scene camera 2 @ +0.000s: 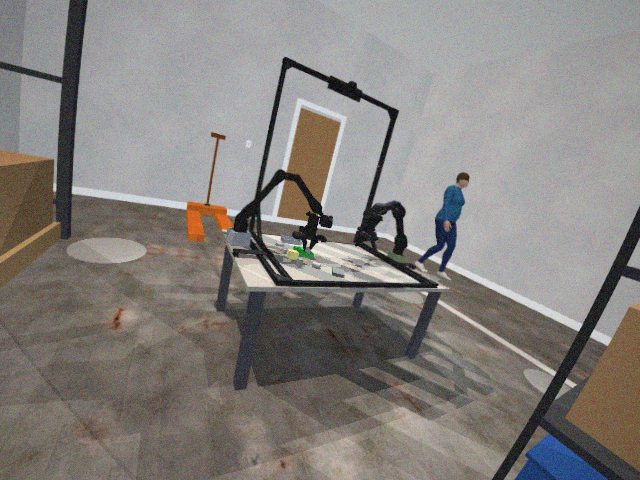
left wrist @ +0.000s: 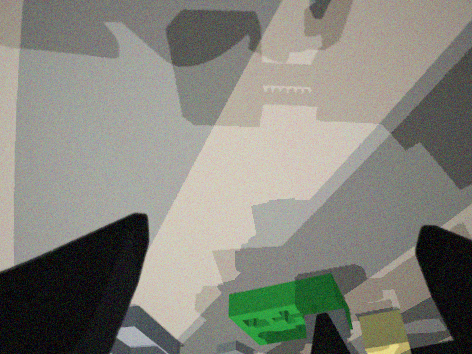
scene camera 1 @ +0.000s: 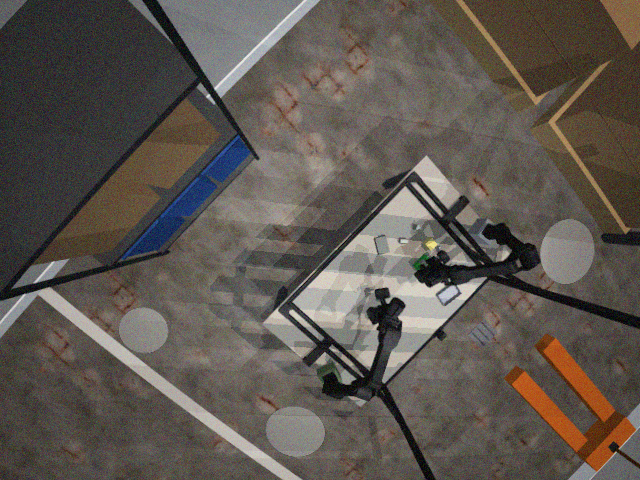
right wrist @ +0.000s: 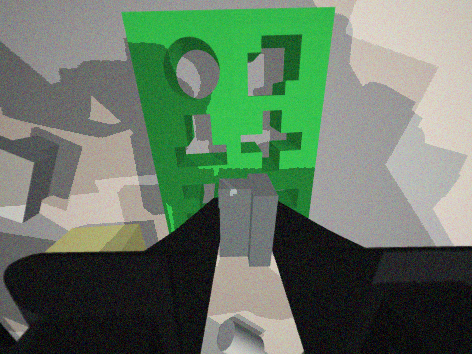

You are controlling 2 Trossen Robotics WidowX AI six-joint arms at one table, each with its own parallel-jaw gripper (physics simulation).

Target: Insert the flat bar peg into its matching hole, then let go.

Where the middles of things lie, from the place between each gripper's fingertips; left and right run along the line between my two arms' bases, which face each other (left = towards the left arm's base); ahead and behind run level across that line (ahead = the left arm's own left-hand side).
I see my right gripper 3 cm past the green block with holes (right wrist: 156, 42) and 1 cm above it. Round my right hand: yellow block (right wrist: 129, 237) (10 cm to the right, 5 cm ahead, 1 cm below).
The green block with holes is 270 mm to the right of my left hand, 100 mm below it and 80 mm behind it. Round my left hand: yellow block (370 mm to the right, 100 mm below, 10 mm ahead).
